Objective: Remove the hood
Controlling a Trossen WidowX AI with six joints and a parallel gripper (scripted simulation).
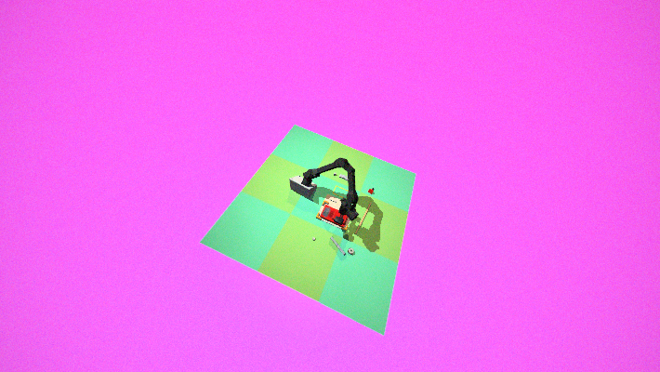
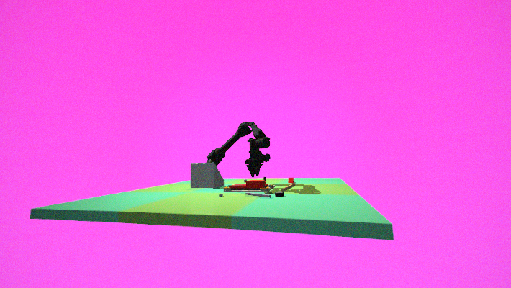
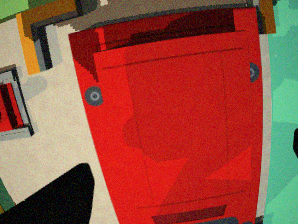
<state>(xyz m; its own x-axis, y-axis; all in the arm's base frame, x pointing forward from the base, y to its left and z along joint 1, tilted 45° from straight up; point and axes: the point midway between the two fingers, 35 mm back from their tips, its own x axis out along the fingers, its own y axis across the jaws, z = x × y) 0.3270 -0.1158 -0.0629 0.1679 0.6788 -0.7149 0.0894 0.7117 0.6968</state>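
The red hood is 30 mm below my gripper tip. From my gripper tip the other things lie so: thin orange rod: 180 mm ahead, 80 mm to the left, 70 mm below; wheel: 200 mm to the right, 150 mm ahead, 60 mm below; grey rod: 200 mm to the right, 70 mm below, 50 mm ahead.
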